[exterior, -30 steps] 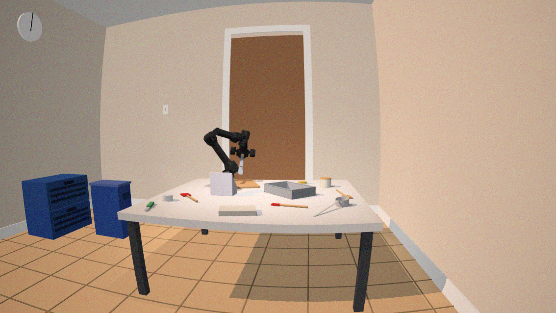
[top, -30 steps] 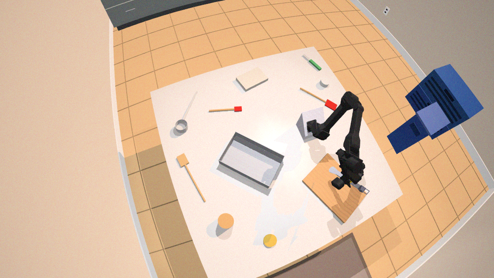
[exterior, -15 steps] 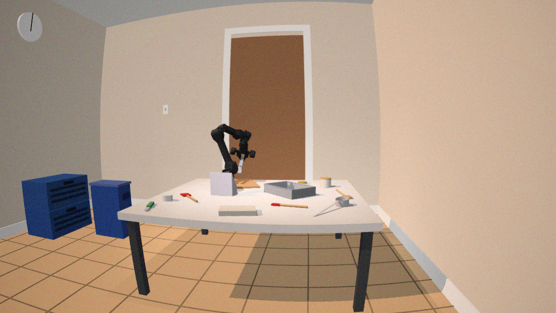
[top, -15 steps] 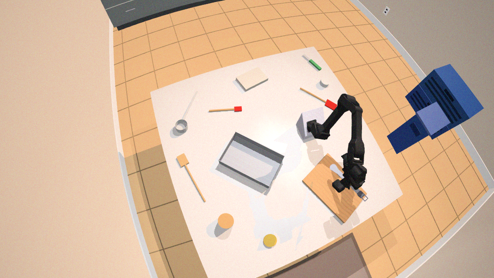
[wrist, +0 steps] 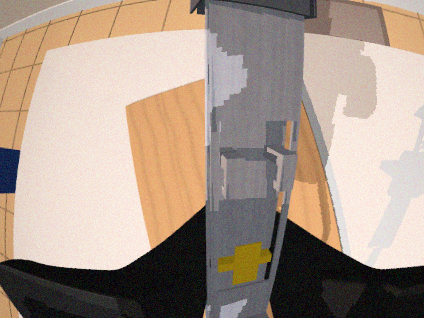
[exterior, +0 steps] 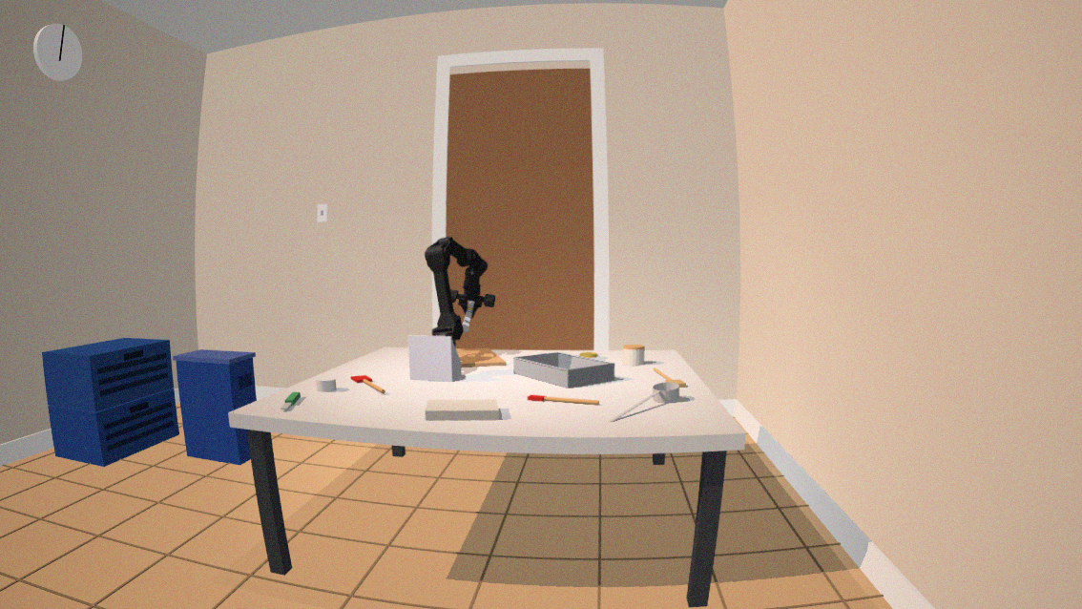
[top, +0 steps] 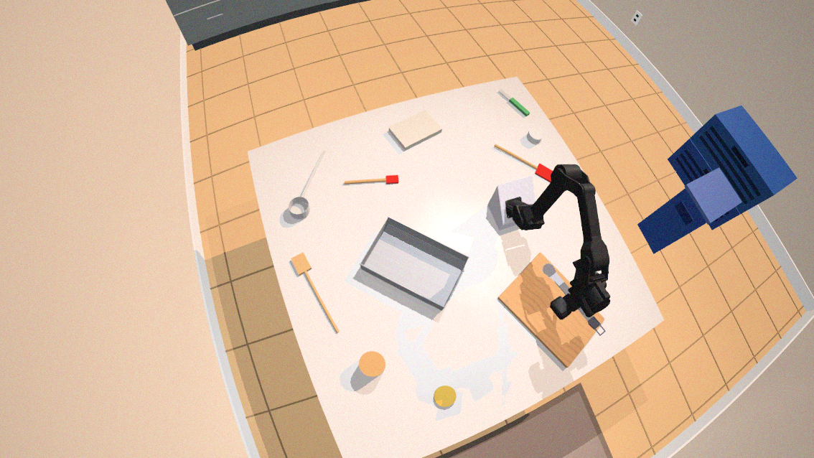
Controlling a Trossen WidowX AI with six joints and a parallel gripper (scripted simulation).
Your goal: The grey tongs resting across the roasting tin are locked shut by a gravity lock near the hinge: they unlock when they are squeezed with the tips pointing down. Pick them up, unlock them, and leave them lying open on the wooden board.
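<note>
Now: the yellow lock piece 10 mm ahead of my gripper tip, 10 mm to the right of it and 40 mm above it. Round my gripper tip: grey roasting tin 410 mm ahead, 340 mm to the right, 130 mm below; wooden board 10 mm behind, 30 mm to the right, 150 mm below; yellow disc 460 mm ahead, 110 mm to the left, 150 mm below.
</note>
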